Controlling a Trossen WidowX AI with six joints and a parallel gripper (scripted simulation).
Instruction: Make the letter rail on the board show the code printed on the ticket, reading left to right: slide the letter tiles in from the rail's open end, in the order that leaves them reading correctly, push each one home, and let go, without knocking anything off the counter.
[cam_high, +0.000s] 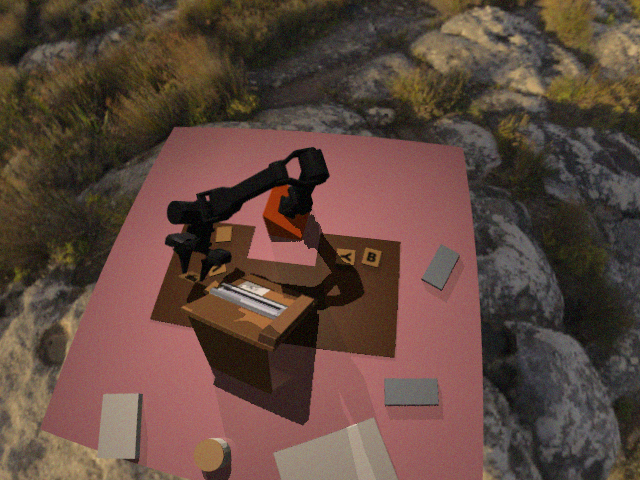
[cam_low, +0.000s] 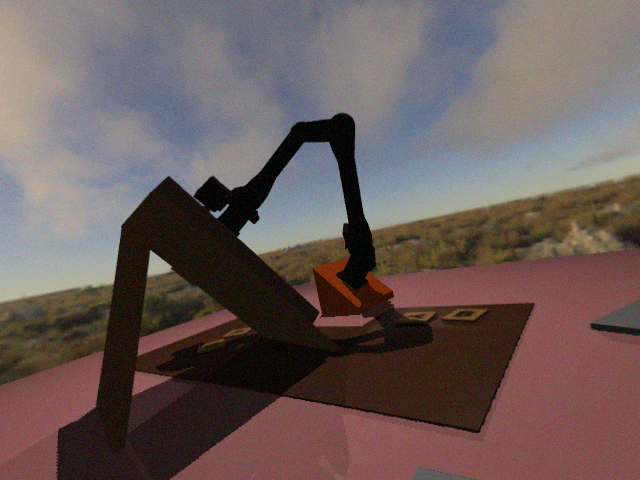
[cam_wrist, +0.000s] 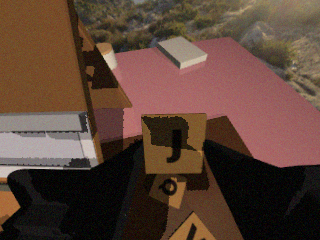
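My gripper tip is now 15 cm to the right of the white ticket, 8 cm above it and 2 cm past it. Round my gripper tip: brown mat (20 cm to the left, 16 cm below, 12 cm behind); white block (43 cm ahead, 18 cm to the right, 15 cm below).
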